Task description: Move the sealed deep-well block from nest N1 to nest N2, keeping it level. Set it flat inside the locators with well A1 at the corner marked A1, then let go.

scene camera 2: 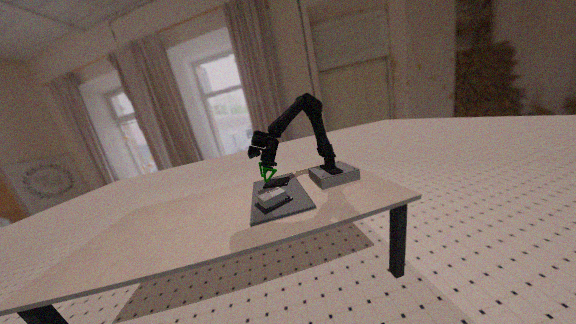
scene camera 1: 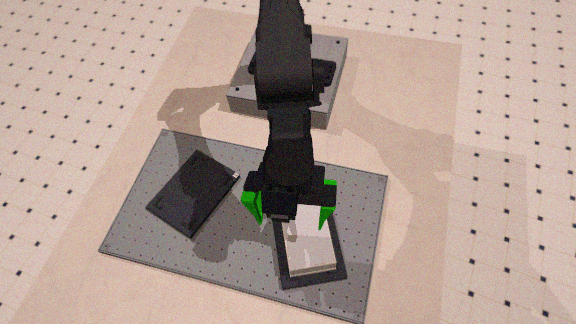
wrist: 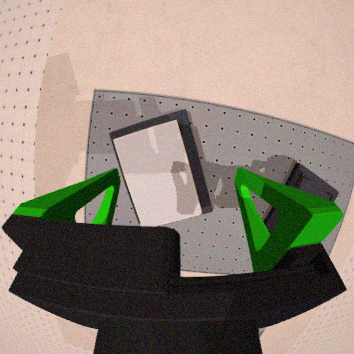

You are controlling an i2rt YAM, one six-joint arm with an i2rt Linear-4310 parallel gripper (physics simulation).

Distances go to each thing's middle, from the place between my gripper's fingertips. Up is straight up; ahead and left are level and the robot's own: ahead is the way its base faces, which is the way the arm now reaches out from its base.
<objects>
Right now the deep-well block (scene camera 1: 309, 250) is 2 cm behind my hand, 2 cm to the left of it and 10 cm below it.
</objects>
